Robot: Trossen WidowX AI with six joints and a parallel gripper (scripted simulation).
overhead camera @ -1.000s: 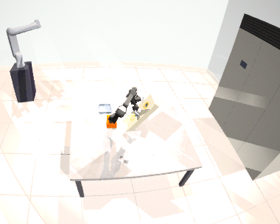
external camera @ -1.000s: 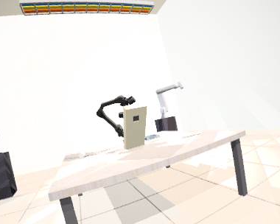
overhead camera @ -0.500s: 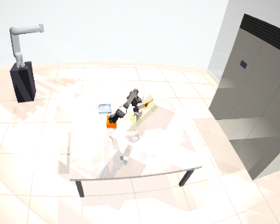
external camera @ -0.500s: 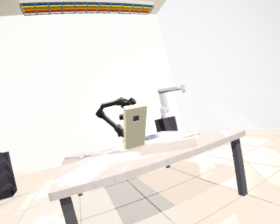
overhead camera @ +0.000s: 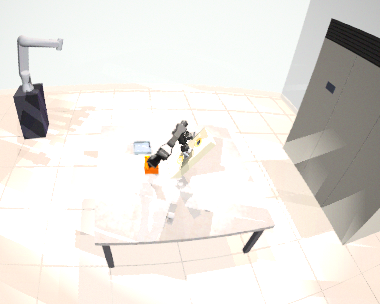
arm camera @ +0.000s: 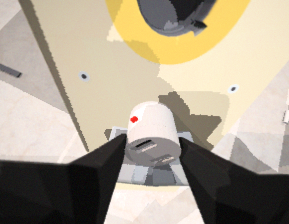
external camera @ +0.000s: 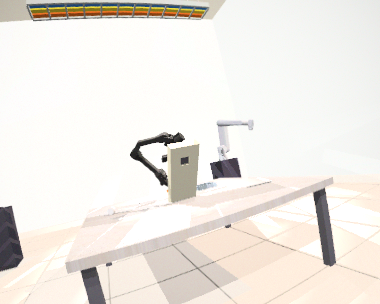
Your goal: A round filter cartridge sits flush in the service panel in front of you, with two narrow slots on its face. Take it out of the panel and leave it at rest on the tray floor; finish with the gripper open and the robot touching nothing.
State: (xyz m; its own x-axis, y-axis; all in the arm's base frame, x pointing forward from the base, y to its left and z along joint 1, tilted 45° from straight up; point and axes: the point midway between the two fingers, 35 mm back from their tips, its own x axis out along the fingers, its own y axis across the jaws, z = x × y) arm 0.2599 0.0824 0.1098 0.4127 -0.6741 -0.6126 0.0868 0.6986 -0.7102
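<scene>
Now: gripper tip 30 cm to the right of the shallow bluish tray, 29 cm past it and 21 cm above it. The rest, counted from my gripper tip: white round filter cartridge: right at my gripper tip.
</scene>
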